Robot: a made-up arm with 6 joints.
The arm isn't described. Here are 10 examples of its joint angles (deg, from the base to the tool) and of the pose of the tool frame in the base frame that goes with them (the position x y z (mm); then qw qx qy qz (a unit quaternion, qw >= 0)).
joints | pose
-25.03 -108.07 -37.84 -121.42 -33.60 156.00 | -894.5 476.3 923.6 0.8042 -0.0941 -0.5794 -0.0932
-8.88 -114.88 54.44 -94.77 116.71 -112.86 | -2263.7 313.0 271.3 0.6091 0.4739 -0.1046 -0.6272
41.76 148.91 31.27 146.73 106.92 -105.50 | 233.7 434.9 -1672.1 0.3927 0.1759 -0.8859 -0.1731
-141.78 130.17 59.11 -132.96 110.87 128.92 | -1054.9 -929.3 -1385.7 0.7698 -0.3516 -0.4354 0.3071
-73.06 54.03 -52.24 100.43 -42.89 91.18 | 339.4 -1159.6 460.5 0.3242 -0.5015 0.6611 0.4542
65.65 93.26 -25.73 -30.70 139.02 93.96 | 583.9 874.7 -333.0 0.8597 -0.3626 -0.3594 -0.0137
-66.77 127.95 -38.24 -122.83 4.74 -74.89 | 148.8 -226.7 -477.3 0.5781 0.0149 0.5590 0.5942
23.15 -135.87 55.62 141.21 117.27 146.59 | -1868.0 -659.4 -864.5 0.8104 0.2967 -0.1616 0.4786
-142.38 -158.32 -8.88 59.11 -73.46 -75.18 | 1065.9 1011.8 -579.1 0.3301 -0.2010 -0.8982 -0.2092
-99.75 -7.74 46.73 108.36 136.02 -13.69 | -24.7 -194.0 2945.5 0.7439 -0.6318 0.2071 0.0671
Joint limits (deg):
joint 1: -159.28..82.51
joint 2: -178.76..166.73
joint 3: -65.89..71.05
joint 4: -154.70..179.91
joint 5: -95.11..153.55
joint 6: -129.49..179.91
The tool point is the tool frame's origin. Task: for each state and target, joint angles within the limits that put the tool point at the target. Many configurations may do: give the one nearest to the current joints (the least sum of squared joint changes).
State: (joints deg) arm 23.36 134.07 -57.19 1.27 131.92 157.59
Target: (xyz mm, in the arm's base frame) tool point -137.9 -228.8 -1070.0
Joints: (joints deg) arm 5.48 150.64 -18.84 16.73 131.32 156.96
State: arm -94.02 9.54 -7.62 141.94 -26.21 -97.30
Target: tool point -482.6 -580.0 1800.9
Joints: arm -139.26 -9.27 -35.13 137.36 -26.49 -98.19
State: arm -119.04 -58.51 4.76 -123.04 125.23 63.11
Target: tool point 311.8 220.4 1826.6
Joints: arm -134.62 -55.37 -21.90 -125.65 125.54 62.44
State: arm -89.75 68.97 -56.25 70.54 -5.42 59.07
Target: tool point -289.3 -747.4 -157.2
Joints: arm -104.19 93.78 -61.72 67.55 -6.19 59.15
